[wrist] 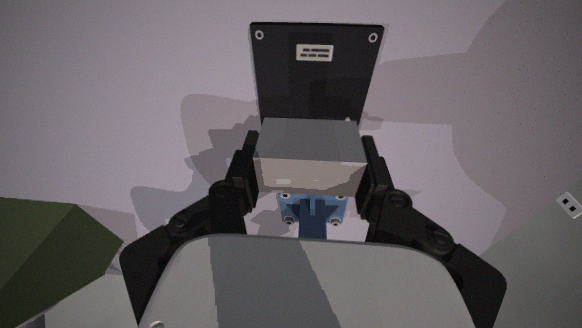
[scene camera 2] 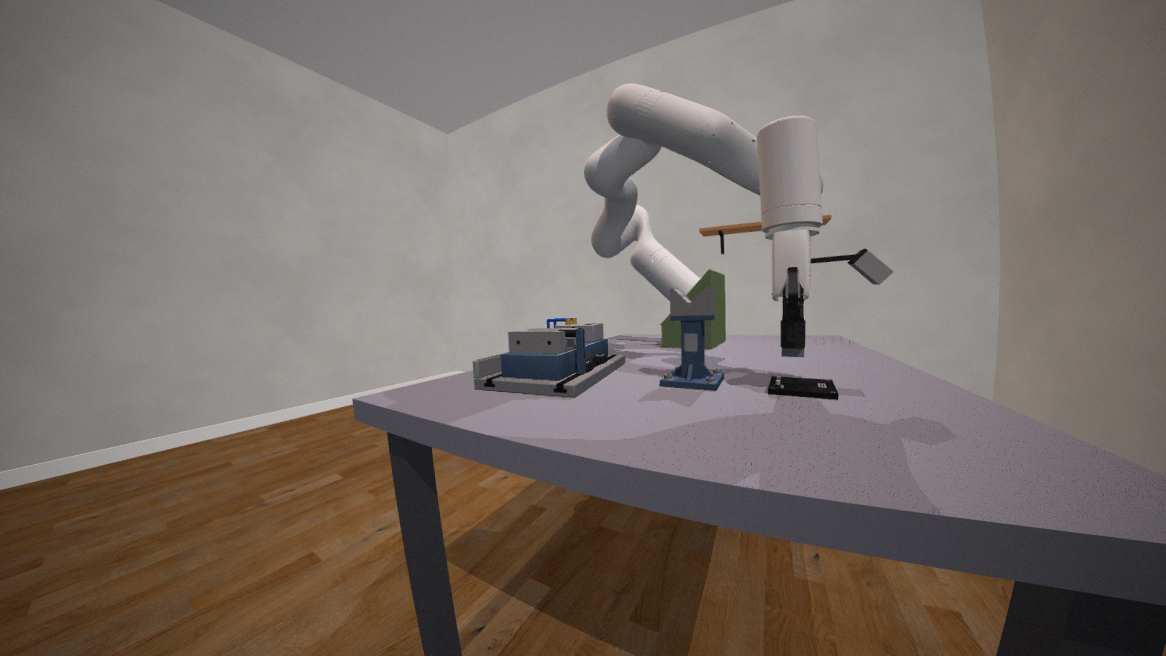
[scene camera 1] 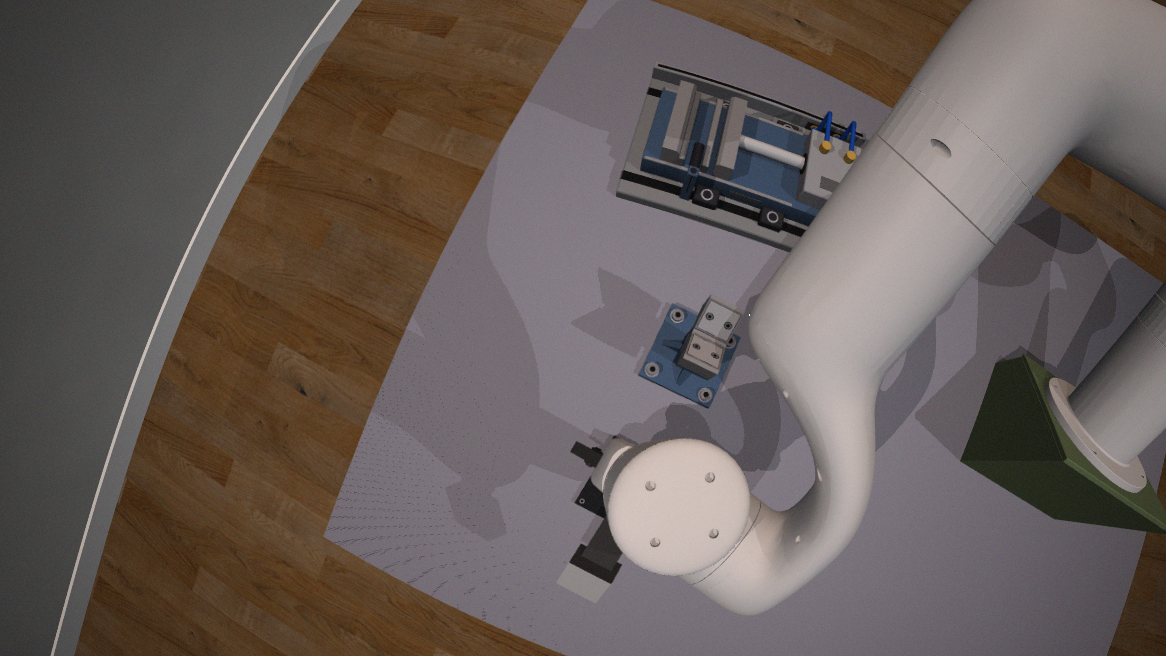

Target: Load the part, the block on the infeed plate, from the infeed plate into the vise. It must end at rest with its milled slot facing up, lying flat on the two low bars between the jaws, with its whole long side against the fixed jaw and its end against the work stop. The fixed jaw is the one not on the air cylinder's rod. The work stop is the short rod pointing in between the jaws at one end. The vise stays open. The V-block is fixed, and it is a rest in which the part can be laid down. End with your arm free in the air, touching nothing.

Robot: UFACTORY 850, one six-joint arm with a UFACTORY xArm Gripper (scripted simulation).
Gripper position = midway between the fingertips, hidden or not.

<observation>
In view: my gripper [scene camera 2: 792, 345], a part [wrist: 298, 156] and a black infeed plate [scene camera 2: 801, 387].
My gripper shows as well in the wrist view [wrist: 308, 150] and in scene camera 1 [scene camera 1: 640, 480]. The black infeed plate also shows in the wrist view [wrist: 287, 88].
</observation>
